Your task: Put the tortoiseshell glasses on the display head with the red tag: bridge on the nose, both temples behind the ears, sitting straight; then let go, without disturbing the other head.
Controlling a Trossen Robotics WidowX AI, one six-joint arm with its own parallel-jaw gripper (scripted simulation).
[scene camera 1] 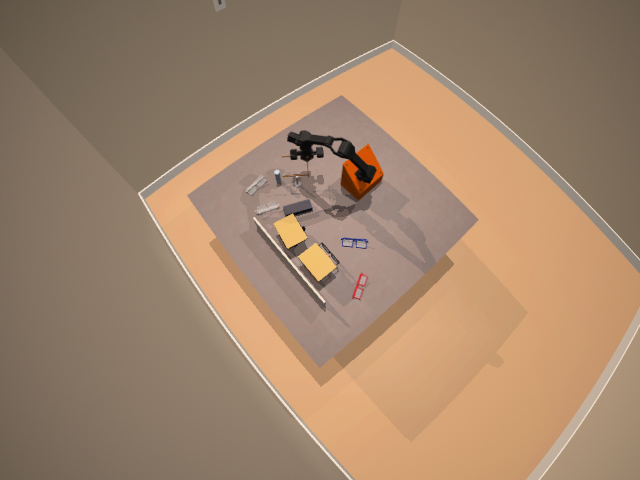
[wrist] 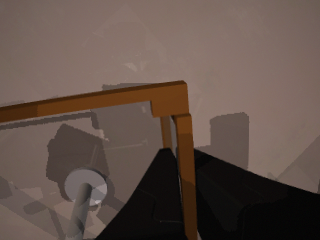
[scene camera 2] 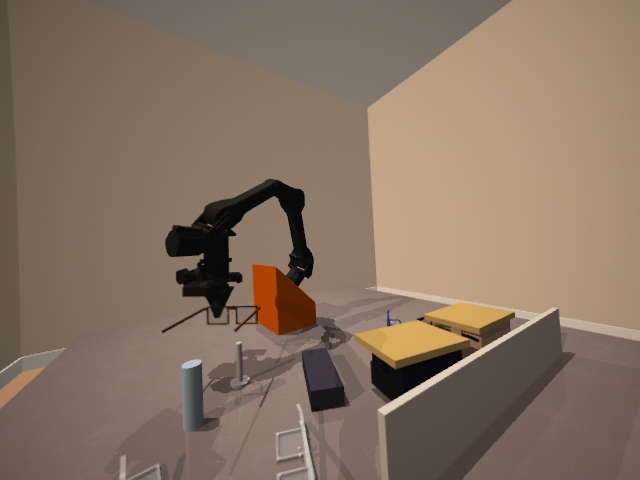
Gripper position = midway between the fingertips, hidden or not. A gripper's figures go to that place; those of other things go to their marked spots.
Labels:
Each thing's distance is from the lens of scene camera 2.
my gripper [scene camera 2: 217,317]: 66 cm
dark box [scene camera 2: 325,389]: 49 cm

